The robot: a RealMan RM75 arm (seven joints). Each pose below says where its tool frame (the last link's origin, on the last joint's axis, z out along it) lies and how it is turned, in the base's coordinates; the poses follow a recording.
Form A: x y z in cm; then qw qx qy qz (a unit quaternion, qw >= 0).
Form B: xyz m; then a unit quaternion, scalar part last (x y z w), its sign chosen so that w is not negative. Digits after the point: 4 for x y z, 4 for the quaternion.
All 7 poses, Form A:
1: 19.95 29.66 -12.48 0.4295 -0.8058 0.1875 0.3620
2: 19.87 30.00 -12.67 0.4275 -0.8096 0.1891 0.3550
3: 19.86 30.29 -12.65 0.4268 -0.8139 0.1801 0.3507
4: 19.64 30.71 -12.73 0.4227 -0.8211 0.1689 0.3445
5: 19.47 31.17 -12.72 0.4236 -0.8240 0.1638 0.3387
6: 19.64 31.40 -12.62 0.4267 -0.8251 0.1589 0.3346
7: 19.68 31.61 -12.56 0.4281 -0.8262 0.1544 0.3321
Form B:
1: 0.1995 0.2966 -0.1248 -0.8058 0.1875 0.3620 0.4295
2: 0.1987 0.3000 -0.1267 -0.8096 0.1891 0.3550 0.4275
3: 0.1986 0.3029 -0.1265 -0.8139 0.1801 0.3507 0.4268
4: 0.1964 0.3071 -0.1273 -0.8211 0.1689 0.3445 0.4227
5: 0.1947 0.3117 -0.1272 -0.8240 0.1638 0.3387 0.4236
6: 0.1964 0.3140 -0.1262 -0.8251 0.1589 0.3346 0.4267
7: 0.1968 0.3161 -0.1256 -0.8262 0.1544 0.3321 0.4281
